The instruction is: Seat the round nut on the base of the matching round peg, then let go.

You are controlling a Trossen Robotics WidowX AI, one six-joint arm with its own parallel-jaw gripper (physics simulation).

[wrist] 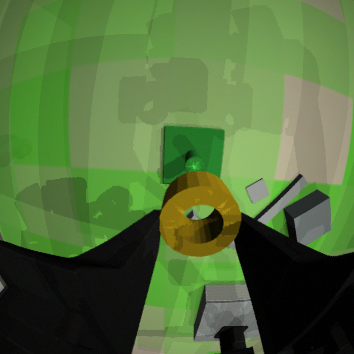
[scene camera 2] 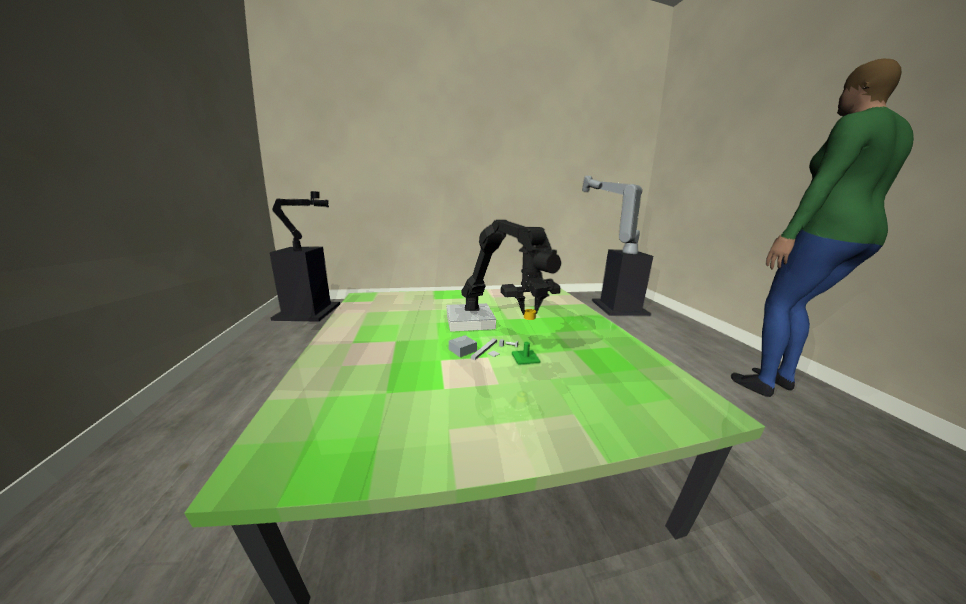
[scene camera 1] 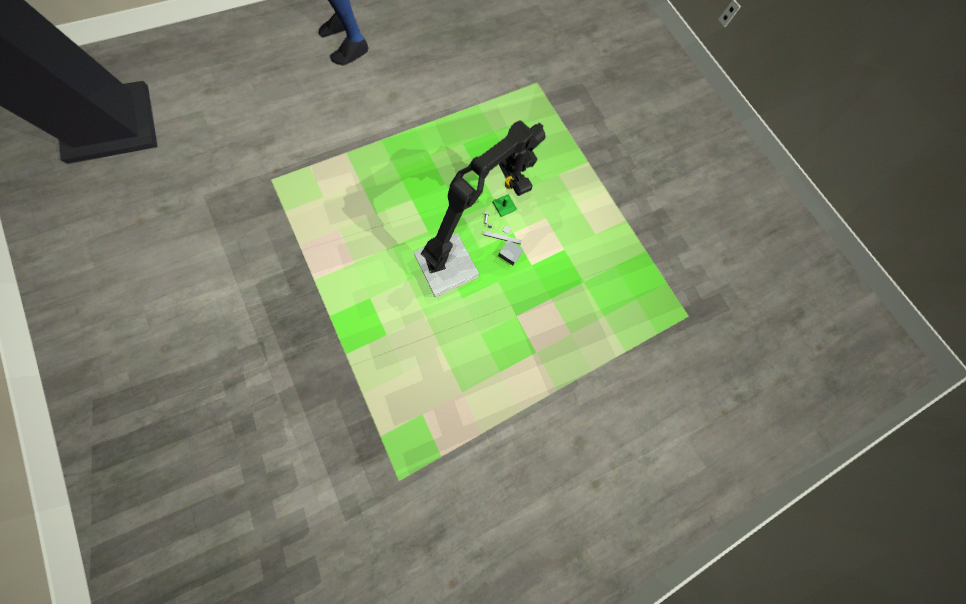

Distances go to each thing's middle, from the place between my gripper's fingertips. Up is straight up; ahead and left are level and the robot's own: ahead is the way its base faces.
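Round nut (wrist: 195, 237): right at my hand. Green base with peg (wrist: 185, 148): 130 mm below my hand.
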